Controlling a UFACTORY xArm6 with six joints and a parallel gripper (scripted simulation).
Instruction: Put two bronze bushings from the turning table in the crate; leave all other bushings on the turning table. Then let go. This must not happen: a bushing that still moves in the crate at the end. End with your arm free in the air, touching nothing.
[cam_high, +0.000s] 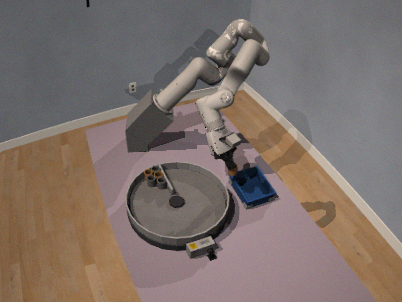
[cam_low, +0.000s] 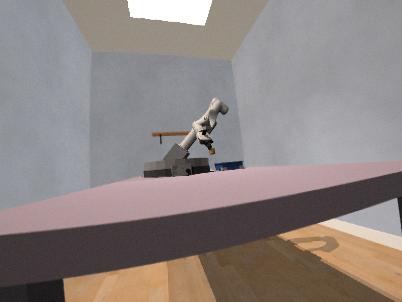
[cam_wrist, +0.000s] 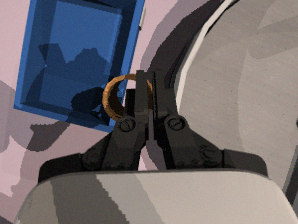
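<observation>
My hand is 20 mm short of the blue crate, 120 mm to the right of it and 150 mm above it. Round my hand: grey turning table 50 mm ahead, 230 mm to the right, 120 mm below.
</observation>
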